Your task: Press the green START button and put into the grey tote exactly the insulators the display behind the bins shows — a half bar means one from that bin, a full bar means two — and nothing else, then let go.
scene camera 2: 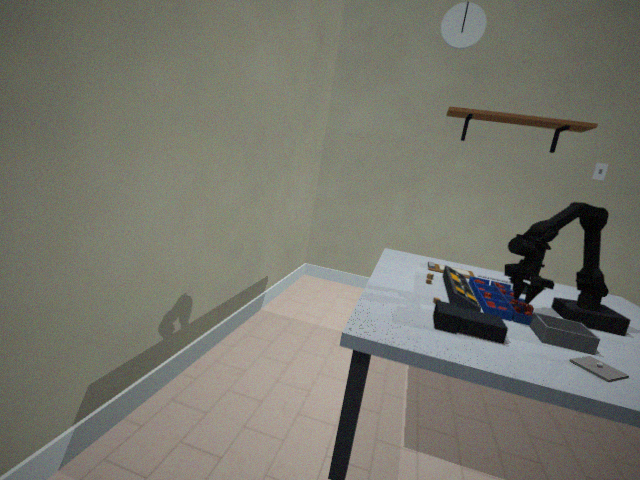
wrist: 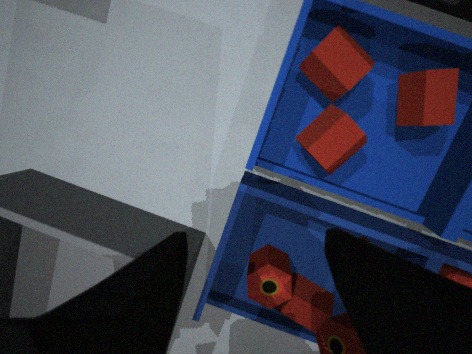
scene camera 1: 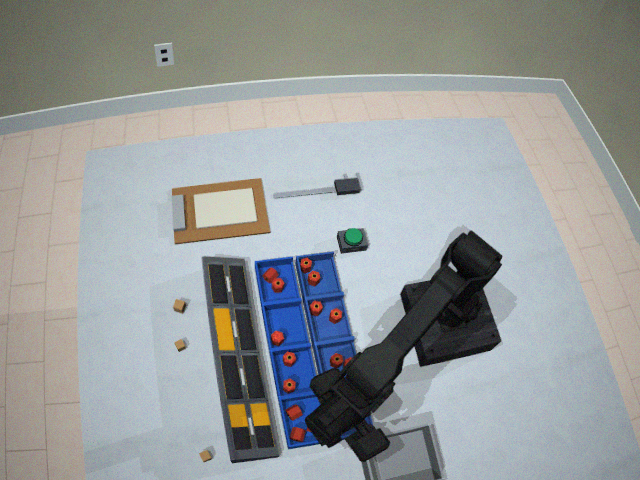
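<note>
The green START button (scene camera 1: 353, 236) sits on a dark box beyond the blue bins (scene camera 1: 286, 315) (wrist: 385, 170). The display (scene camera 1: 249, 354) shows a full orange bar in the second row's left cell and half bars in both cells of the nearest row; the other cells are dark. Red hexagonal insulators (scene camera 1: 288, 358) (wrist: 336, 64) lie in the bins. My gripper (scene camera 2: 523, 300) (wrist: 256, 241) is open and empty, over the near-end bin beside the grey tote (scene camera 1: 438, 454) (scene camera 2: 563, 338) (wrist: 100, 212). Several insulators (wrist: 270, 287) lie below and between the fingers. The arm hides that bin in scene camera 1.
A clipboard (scene camera 1: 263, 209) and a caliper-like tool (scene camera 1: 347, 186) lie at the far side. Small wooden cubes (scene camera 1: 179, 305) lie left of the display. A black box (scene camera 2: 467, 324) stands by the display's near end, and a flat plate (scene camera 2: 599, 368) lies in front of the tote.
</note>
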